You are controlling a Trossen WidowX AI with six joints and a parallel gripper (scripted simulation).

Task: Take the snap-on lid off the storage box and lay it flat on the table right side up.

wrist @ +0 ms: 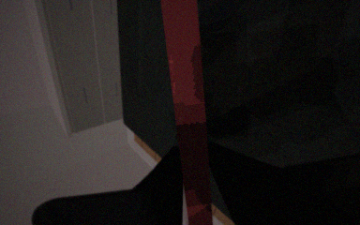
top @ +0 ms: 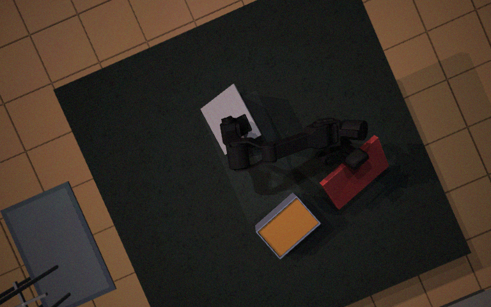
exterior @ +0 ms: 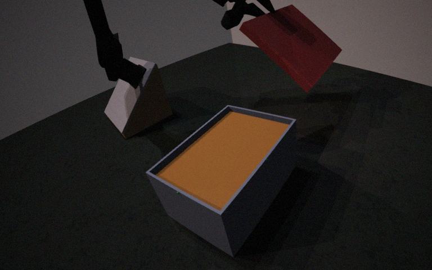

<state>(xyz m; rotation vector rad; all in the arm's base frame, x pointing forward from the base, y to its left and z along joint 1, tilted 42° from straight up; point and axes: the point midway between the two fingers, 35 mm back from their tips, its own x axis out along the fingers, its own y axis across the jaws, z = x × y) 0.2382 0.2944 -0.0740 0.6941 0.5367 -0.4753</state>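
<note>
My gripper tip is 6 cm short of the red lid, 5 cm above it and 2 cm to the right of it. Also, from my gripper tip: grey storage box 28 cm to the right, 18 cm below, 16 cm ahead.
</note>
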